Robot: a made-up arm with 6 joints. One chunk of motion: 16 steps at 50 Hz.
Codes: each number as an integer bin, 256 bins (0 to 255) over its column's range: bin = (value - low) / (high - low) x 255, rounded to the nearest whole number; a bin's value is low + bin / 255 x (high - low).
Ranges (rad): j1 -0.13..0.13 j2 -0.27..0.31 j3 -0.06..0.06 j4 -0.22..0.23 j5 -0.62..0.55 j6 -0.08..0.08
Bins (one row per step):
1: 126 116 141 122 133 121
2: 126 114 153 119 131 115
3: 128 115 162 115 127 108
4: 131 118 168 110 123 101
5: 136 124 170 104 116 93
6: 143 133 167 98 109 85
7: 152 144 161 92 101 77
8: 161 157 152 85 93 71
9: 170 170 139 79 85 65
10: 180 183 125 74 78 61
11: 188 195 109 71 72 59
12: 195 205 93 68 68 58
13: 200 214 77 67 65 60
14: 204 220 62 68 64 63
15: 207 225 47 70 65 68
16: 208 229 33 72 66 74
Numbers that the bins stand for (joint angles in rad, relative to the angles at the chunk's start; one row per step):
1: -0.0015 -0.0062 0.0064 -0.0047 -0.0098 -0.0041
2: -0.0015 -0.0107 0.0120 -0.0100 -0.0189 -0.0078
3: 0.0005 -0.0084 0.0162 -0.0171 -0.0373 -0.0122
4: 0.0036 -0.0016 0.0191 -0.0259 -0.0556 -0.0166
5: 0.0087 0.0120 0.0200 -0.0365 -0.0878 -0.0216
6: 0.0158 0.0325 0.0186 -0.0471 -0.1199 -0.0267
7: 0.0250 0.0575 0.0158 -0.0576 -0.1566 -0.0317
8: 0.0342 0.0871 0.0115 -0.0700 -0.1933 -0.0355
9: 0.0433 0.1167 0.0054 -0.0806 -0.2300 -0.0392
10: 0.0535 0.1462 -0.0012 -0.0894 -0.2621 -0.0417
11: 0.0617 0.1735 -0.0087 -0.0947 -0.2896 -0.0430
12: 0.0688 0.1963 -0.0162 -0.1000 -0.3080 -0.0436
13: 0.0739 0.2167 -0.0238 -0.1018 -0.3218 -0.0424
14: 0.0780 0.2304 -0.0308 -0.1000 -0.3264 -0.0405
15: 0.0811 0.2418 -0.0379 -0.0965 -0.3218 -0.0373
16: 0.0821 0.2509 -0.0445 -0.0929 -0.3172 -0.0336

